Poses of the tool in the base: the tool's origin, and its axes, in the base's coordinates. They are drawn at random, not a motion.
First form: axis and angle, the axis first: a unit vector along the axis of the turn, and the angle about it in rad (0 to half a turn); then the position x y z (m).
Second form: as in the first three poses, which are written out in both.
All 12 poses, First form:
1: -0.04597 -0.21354 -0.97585 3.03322 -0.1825 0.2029 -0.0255
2: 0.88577 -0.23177 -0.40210 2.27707 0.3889 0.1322 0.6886
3: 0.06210 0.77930 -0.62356 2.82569 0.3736 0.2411 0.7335
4: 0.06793 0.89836 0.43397 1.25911 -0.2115 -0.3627 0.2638
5: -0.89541 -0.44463 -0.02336 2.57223 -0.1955 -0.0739 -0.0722
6: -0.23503 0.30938 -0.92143 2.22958 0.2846 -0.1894 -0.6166
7: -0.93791 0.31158 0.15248 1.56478 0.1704 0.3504 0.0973
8: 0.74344 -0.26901 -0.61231 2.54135 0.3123 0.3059 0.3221
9: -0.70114 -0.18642 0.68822 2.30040 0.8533 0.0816 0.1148
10: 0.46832 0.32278 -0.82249 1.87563 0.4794 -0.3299 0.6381
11: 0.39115 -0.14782 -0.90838 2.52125 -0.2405 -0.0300 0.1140
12: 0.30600 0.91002 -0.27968 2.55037 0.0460 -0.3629 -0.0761
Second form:
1: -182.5 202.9 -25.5 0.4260 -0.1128 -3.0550
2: 388.9 132.2 688.6 2.0036 0.4236 -0.7851
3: 373.6 241.1 733.5 -1.7748 0.3232 -3.0366
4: -211.5 -362.7 263.8 0.6537 0.9875 0.9733
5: -195.5 -73.9 -72.2 -2.6379 -0.2820 0.8488
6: 284.6 -189.4 -616.6 -0.7063 -0.1047 -2.1247
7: 170.4 350.4 97.3 -1.5381 0.4709 -0.1555
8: 312.3 305.9 322.1 1.7639 0.7463 -1.3180
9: 853.3 81.6 114.8 -1.4056 0.7278 1.3648
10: 479.4 -329.9 638.1 0.1735 0.9419 -1.5963
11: -240.5 -30.0 114.0 0.6037 0.5926 -2.2736
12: 46.0 -362.9 -76.1 -2.7357 0.7260 2.6488
